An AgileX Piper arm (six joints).
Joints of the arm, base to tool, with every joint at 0 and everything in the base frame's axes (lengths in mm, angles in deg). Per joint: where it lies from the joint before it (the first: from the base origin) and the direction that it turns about. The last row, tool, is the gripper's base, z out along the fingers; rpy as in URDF.
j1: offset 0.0 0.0 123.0 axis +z
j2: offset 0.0 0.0 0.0 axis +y
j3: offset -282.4 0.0 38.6 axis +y
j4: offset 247.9 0.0 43.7 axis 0.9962 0 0.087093
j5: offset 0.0 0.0 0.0 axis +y
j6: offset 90.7 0.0 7.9 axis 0.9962 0 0.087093
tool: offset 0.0 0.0 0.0 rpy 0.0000 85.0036 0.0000
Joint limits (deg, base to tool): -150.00..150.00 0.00..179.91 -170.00..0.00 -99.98..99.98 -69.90..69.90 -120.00..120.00
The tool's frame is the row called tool.
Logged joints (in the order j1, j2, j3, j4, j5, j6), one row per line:
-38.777 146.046 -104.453 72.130 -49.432 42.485
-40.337 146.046 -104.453 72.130 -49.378 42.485
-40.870 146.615 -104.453 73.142 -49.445 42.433
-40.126 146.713 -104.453 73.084 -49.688 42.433
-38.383 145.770 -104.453 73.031 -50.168 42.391
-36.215 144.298 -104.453 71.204 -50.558 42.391
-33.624 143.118 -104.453 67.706 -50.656 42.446
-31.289 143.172 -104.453 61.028 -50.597 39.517
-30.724 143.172 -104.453 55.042 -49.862 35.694
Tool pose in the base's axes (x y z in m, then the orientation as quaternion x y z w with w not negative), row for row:
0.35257 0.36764 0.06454 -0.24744 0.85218 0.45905 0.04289
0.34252 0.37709 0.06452 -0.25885 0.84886 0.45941 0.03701
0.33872 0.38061 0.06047 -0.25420 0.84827 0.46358 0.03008
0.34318 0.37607 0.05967 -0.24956 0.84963 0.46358 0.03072
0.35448 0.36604 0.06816 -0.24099 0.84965 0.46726 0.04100
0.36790 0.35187 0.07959 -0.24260 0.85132 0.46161 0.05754
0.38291 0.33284 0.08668 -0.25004 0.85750 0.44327 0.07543
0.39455 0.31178 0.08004 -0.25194 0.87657 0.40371 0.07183
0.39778 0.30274 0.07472 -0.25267 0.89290 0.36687 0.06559
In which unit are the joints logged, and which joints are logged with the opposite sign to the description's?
The joints are logged in degrees. Opposite sign: j1, j5, j6.
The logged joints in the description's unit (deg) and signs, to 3 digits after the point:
38.777 146.046 -104.453 72.130 49.432 -42.485
40.337 146.046 -104.453 72.130 49.378 -42.485
40.870 146.615 -104.453 73.142 49.445 -42.433
40.126 146.713 -104.453 73.084 49.688 -42.433
38.383 145.770 -104.453 73.031 50.168 -42.391
36.215 144.298 -104.453 71.204 50.558 -42.391
33.624 143.118 -104.453 67.706 50.656 -42.446
31.289 143.172 -104.453 61.028 50.597 -39.517
30.724 143.172 -104.453 55.042 49.862 -35.694

